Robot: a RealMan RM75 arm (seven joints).
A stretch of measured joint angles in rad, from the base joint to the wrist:
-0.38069 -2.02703 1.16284 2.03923 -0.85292 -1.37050 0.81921
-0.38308 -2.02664 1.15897 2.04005 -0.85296 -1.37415 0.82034
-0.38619 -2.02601 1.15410 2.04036 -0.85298 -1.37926 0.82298
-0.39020 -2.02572 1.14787 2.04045 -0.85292 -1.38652 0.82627
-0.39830 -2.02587 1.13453 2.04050 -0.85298 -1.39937 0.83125
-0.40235 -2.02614 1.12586 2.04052 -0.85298 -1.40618 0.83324
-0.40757 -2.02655 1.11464 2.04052 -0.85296 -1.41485 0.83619
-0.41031 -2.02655 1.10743 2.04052 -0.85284 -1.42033 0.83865
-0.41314 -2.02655 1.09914 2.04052 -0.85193 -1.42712 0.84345
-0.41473 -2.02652 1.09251 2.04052 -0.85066 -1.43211 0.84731
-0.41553 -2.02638 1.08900 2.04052 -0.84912 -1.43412 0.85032
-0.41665 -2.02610 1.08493 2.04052 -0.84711 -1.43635 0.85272
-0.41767 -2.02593 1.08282 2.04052 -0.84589 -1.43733 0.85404
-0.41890 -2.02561 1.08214 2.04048 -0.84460 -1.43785 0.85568
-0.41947 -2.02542 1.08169 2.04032 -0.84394 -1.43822 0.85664
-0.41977 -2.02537 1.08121 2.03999 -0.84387 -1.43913 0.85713
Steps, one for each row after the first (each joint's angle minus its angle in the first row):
-0.00239 0.00039 -0.00387 0.00082 -0.00004 -0.00365 0.00113
-0.00550 0.00102 -0.00874 0.00113 -0.00006 -0.00876 0.00377
-0.00951 0.00131 -0.01497 0.00122 0.00000 -0.01602 0.00706
-0.01761 0.00116 -0.02831 0.00127 -0.00006 -0.02887 0.01204
-0.02166 0.00089 -0.03698 0.00129 -0.00006 -0.03568 0.01403
-0.02688 0.00048 -0.04820 0.00129 -0.00004 -0.04435 0.01698
-0.02962 0.00048 -0.05541 0.00129 0.00008 -0.04983 0.01944
-0.03245 0.00048 -0.06370 0.00129 0.00099 -0.05662 0.02424
-0.03404 0.00051 -0.07033 0.00129 0.00226 -0.06161 0.02810
-0.03484 0.00065 -0.07384 0.00129 0.00380 -0.06362 0.03111
-0.03596 0.00093 -0.07791 0.00129 0.00581 -0.06585 0.03351
-0.03698 0.00110 -0.08002 0.00129 0.00703 -0.06683 0.03483
-0.03821 0.00142 -0.08070 0.00125 0.00832 -0.06735 0.03647
-0.03878 0.00161 -0.08115 0.00109 0.00898 -0.06772 0.03743
-0.03908 0.00166 -0.08163 0.00076 0.00905 -0.06863 0.03792

